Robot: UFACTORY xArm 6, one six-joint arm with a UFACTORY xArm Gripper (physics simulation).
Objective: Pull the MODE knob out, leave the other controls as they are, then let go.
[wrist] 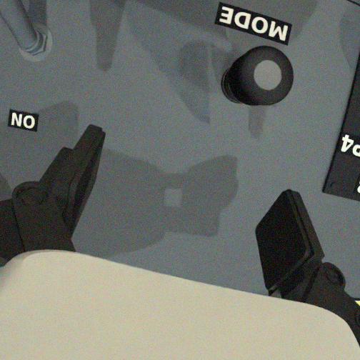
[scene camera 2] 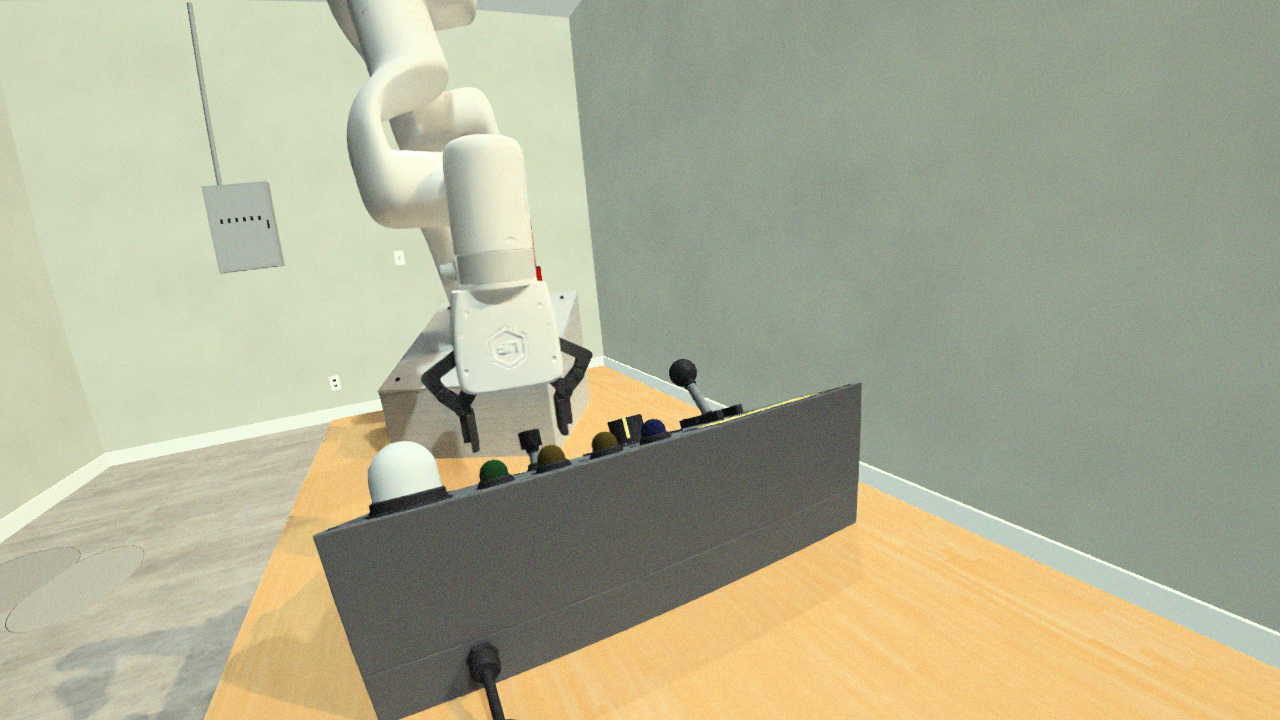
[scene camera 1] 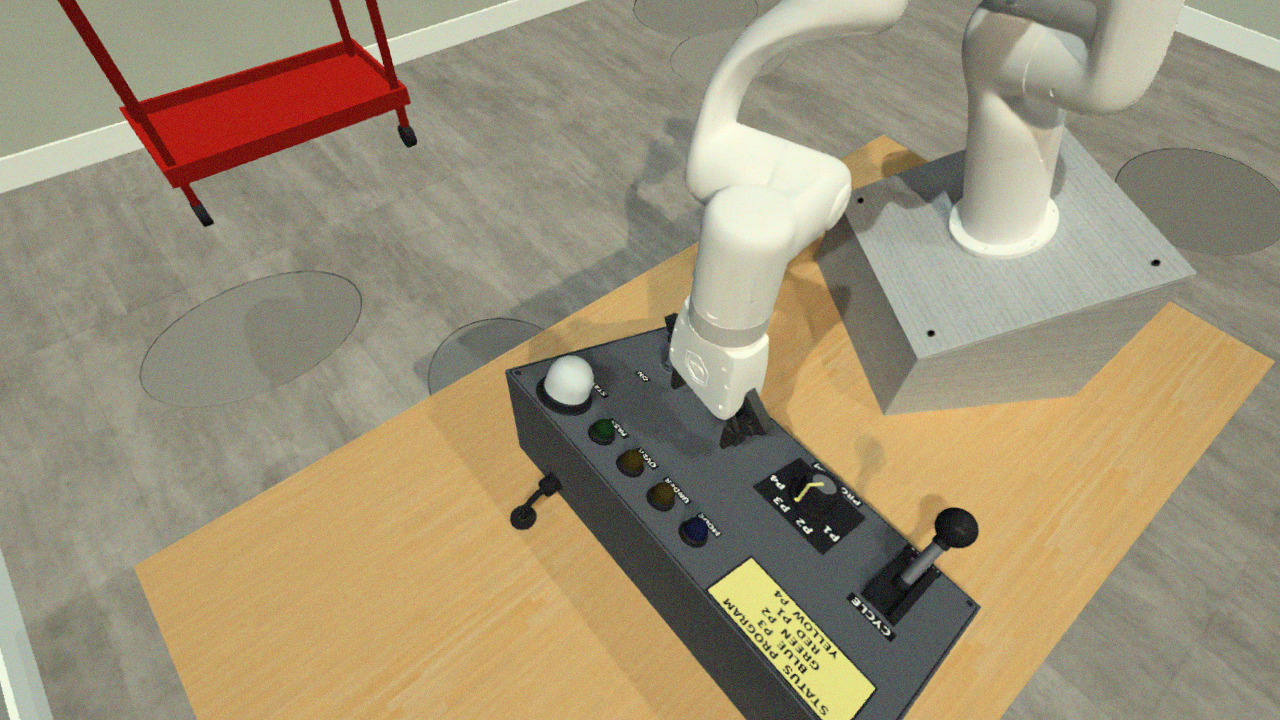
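Where they show: gripper, fingertip midpoint: [scene camera 2: 520, 439] [scene camera 1: 706, 411]; arm's base at its link origin: [scene camera 1: 1001, 222].
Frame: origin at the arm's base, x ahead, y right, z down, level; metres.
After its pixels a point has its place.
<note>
The black MODE knob [scene camera 2: 530, 439] {z 0.070, x 0.424, y 0.136 m} [wrist: 260, 75] stands upright on the grey control console [scene camera 1: 689, 447] {z 0.076, x 0.495, y 0.158 m} [scene camera 2: 581, 537] {z 0.088, x 0.607, y 0.191 m} [wrist: 165, 95]. In the wrist view it is at the upper right, below the MODE label [wrist: 254, 23]. In the scene camera 1 view the gripper hides it. My gripper [scene camera 1: 705, 407] {z 0.053, x 0.457, y 0.162 m} [scene camera 2: 518, 437] {z 0.053, x 0.457, y 0.162 m} [wrist: 189, 183] is open and empty, pointing down above the console. In the wrist view the knob lies beyond the fingertips, nearer the right finger's side, and is not between the pads. I cannot tell how far the knob is pulled out.
A metal toggle switch [wrist: 19, 25] stands near the ON label. The PROGRAM dial [scene camera 1: 816, 488] {z 0.070, x 0.457, y 0.020 m} [scene camera 2: 626, 428] {z 0.081, x 0.464, y 0.029 m} and the ball-topped CYCLE lever [scene camera 1: 955, 528] {z 0.036, x 0.433, y -0.110 m} [scene camera 2: 682, 372] {z 0.046, x 0.434, y -0.100 m} stand further along. A white dome [scene camera 1: 569, 380] {z -0.001, x 0.547, y 0.285 m} [scene camera 2: 404, 472] {z 0.008, x 0.557, y 0.298 m} and several coloured lamps line one edge.
</note>
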